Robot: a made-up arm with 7 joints.
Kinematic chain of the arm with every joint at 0, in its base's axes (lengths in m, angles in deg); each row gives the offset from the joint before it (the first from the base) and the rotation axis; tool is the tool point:
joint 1: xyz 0 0 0.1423 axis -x
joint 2: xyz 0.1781 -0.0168 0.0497 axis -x
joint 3: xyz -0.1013 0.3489 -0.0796 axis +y
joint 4: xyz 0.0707 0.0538 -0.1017 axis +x
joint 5: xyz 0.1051 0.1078 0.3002 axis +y
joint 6: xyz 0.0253 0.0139 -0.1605 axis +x
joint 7: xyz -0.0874 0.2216 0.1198 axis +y
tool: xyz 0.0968 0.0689 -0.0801
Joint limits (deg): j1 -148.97..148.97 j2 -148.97..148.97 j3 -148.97..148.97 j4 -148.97..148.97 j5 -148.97..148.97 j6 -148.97..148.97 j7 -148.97..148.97
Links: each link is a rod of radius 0.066 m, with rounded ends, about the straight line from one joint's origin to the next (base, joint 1, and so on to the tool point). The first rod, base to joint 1, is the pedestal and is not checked.
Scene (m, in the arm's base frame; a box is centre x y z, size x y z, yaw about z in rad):
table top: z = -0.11
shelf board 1: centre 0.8 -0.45 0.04 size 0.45 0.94 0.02 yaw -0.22
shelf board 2: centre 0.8 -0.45 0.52 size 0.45 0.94 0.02 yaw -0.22
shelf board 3: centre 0.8 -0.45 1 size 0.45 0.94 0.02 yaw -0.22
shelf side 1: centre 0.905 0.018 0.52 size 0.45 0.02 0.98 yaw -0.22
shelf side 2: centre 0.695 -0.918 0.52 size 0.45 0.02 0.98 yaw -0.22
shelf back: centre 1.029 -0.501 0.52 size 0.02 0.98 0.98 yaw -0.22
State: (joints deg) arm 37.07 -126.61 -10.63 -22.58 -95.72 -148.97 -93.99
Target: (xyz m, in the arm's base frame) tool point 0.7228 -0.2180 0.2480
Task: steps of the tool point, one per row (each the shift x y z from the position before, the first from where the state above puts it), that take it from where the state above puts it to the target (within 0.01 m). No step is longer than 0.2 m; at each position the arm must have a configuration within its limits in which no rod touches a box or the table.
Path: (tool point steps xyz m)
1: -0.0792 -0.1107 -0.0243
2: -0.1003 -0.0915 -0.0197
3: -0.1161 -0.0688 -0.0161
4: -0.1269 -0.0444 -0.0134
5: 0.0662 -0.0169 -0.1707
6: 0.0769 0.0380 -0.1454
7: 0.0791 0.0788 -0.1009
8: 0.0733 0.0985 -0.0458
9: 0.0602 0.0943 0.0097
10: 0.0419 0.0678 0.0550
11: 0.0091 0.0573 -0.0289
12: 0.0045 0.0120 -0.0271
13: 0.0126 -0.0286 0.0007
14: 0.0273 -0.0476 0.0512

